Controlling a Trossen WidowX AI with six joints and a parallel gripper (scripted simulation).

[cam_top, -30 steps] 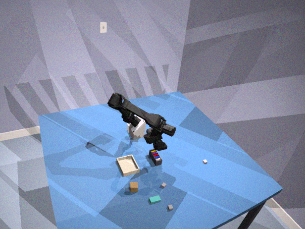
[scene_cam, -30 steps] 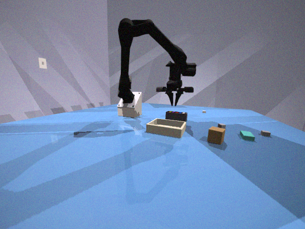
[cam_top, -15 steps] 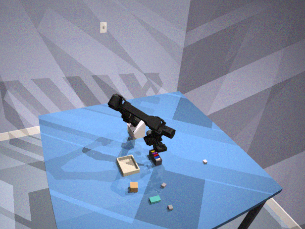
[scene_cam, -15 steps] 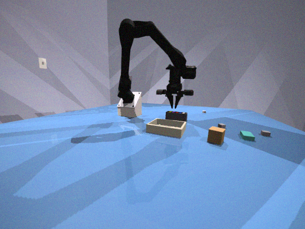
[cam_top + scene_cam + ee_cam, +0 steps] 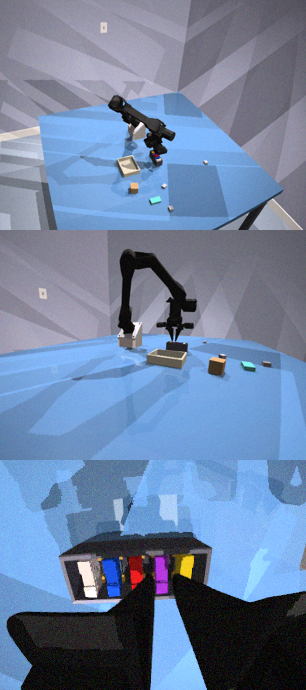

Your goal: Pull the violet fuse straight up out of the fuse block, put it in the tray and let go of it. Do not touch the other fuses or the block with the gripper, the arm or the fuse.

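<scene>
Now: the violet fuse 2 cm below my gripper tip. The rest, counted from my gripper tip: blue fuse (4 cm ahead, 1 cm to the right, 2 cm below); yellow fuse (2 cm behind, 2 cm below); red fuse (2 cm ahead, 2 cm below).
</scene>
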